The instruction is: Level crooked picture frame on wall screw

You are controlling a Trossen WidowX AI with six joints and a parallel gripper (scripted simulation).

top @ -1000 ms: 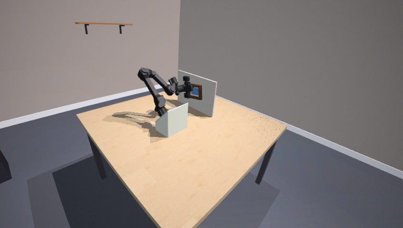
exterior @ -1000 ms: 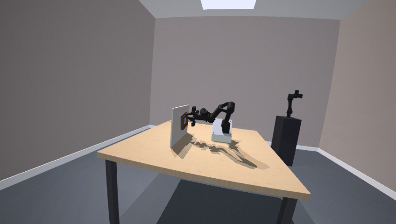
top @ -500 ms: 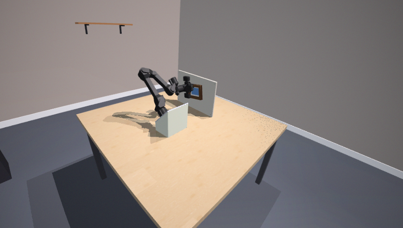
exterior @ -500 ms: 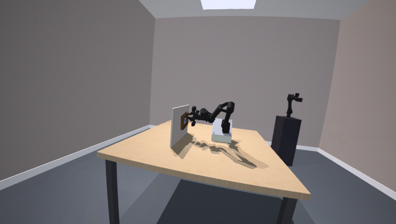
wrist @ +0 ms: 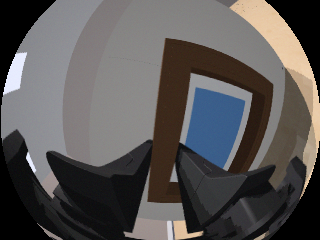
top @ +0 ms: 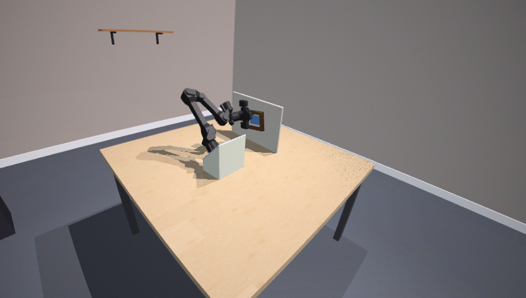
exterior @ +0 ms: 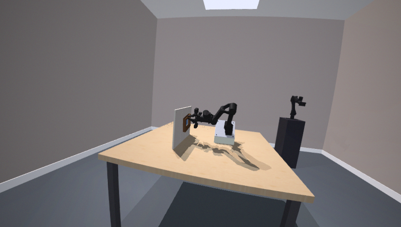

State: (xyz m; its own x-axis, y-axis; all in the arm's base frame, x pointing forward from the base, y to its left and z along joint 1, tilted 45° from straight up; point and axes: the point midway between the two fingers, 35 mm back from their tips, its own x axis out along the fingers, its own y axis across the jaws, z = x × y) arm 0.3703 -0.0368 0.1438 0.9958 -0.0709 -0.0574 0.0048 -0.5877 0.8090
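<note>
Right now my gripper tip is 1 cm short of the small picture frame, 1 cm to the left of it and 5 cm above it. Round my gripper tip: grey wall panel (2 cm ahead, 1 cm to the left, 7 cm below).
</note>
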